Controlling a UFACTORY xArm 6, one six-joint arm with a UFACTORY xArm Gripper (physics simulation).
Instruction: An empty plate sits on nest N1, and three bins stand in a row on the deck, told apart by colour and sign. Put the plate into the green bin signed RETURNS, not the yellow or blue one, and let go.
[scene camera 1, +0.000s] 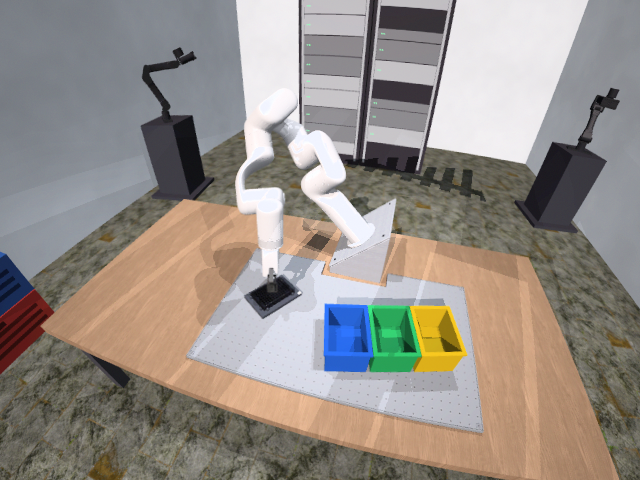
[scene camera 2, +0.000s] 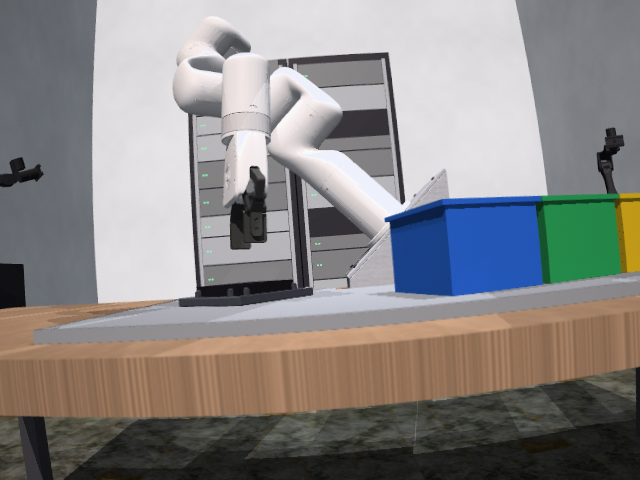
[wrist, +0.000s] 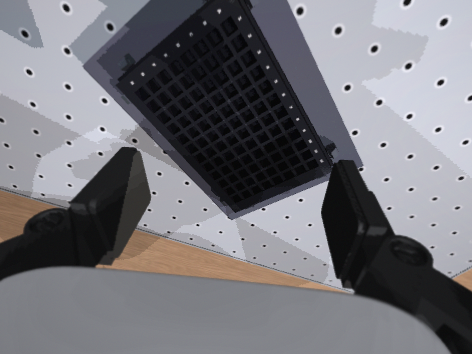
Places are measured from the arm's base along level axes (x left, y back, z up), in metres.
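Pixels of known places: gripper, fingertip midpoint: (scene camera 1: 272, 281) (scene camera 2: 247, 246) (wrist: 234, 179); arm's base, origin of the base link: (scene camera 1: 361, 236).
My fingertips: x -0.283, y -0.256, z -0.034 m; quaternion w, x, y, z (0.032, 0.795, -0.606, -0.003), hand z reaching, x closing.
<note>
For each thing: its top centre in the pictures, then the offset to it from my fingertips. "spot": a spot on its surface instead. Level surfaces: height alone.
- black plate, middle of its top: (wrist: 233, 132) (scene camera 2: 246, 283) (scene camera 1: 272, 291) dx -0.005, dy +0.003, dz -0.053 m
- dark nest, middle of its top: (wrist: 234, 128) (scene camera 2: 246, 286) (scene camera 1: 272, 292) dx -0.006, dy +0.003, dz -0.058 m
- yellow bin, surface spot: (scene camera 2: 629, 235) spot: dx +0.477, dy -0.212, dz -0.033 m
- perforated deck, its level: dz -0.080 m
The black plate (scene camera 1: 265, 298) (scene camera 2: 245, 288) (wrist: 220, 110) with a grid of wells lies on the dark nest (scene camera 1: 281, 303) (scene camera 2: 211, 301) (wrist: 320, 90) at the deck's left. My gripper (scene camera 1: 272, 290) (scene camera 2: 248, 244) (wrist: 234, 179) is open and empty, its fingertips clearly above the plate. In the wrist view the plate's long sides run diagonally to the fingers, and its near end lies ahead between them. The green bin (scene camera 1: 392, 362) (scene camera 2: 578, 240) stands in the middle of the row; its inside shows no plate. The RETURNS sign cannot be made out.
The blue bin (scene camera 1: 346, 363) (scene camera 2: 496, 248) stands left of the green one, nearer the nest, and the yellow bin (scene camera 1: 436, 362) (scene camera 2: 629, 235) stands right. The bins touch side by side. The arm's slanted metal mount (scene camera 1: 361, 263) stands behind the perforated deck (scene camera 1: 289, 356).
</note>
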